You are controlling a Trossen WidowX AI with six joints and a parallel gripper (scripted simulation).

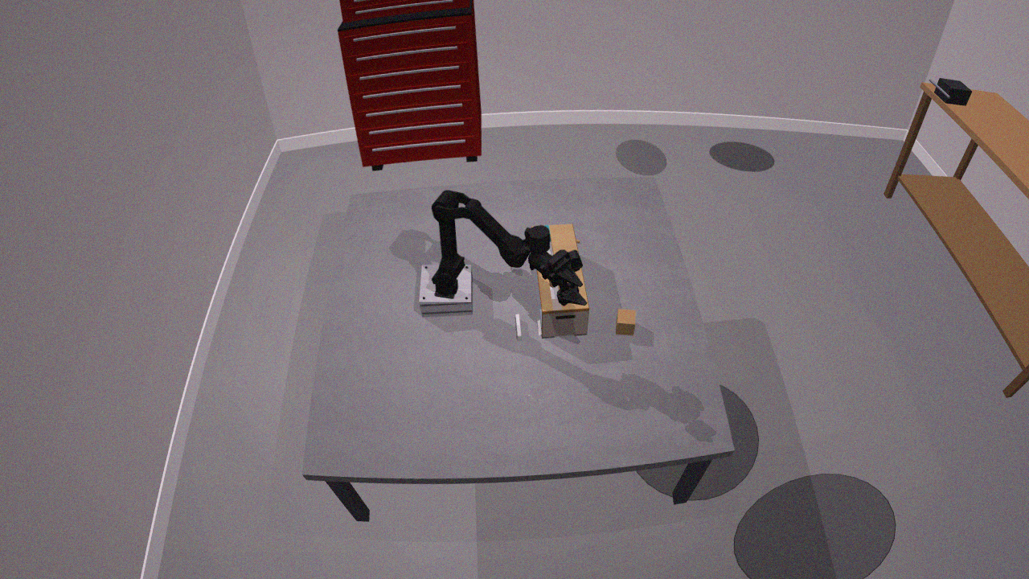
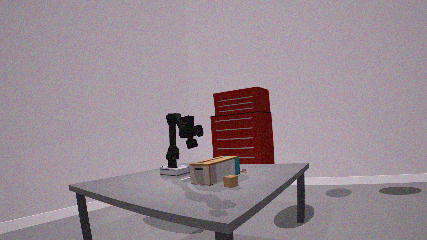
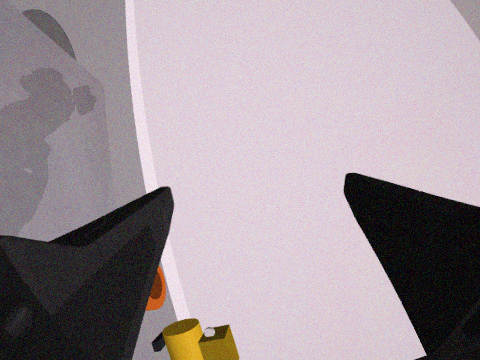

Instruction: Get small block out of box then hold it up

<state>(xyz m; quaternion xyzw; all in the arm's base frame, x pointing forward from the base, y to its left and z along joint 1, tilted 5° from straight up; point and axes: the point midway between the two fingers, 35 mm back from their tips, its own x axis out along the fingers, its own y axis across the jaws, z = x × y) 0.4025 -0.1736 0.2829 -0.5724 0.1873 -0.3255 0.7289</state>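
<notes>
The long tan-topped box lies 130 mm behind my gripper tip, 290 mm to the left of it and 260 mm below it. From my gripper tip the other things lie so: tan block (120 mm behind, 270 mm to the left, 240 mm below); thin tan stick (130 mm behind, 550 mm to the left, 320 mm below).
</notes>
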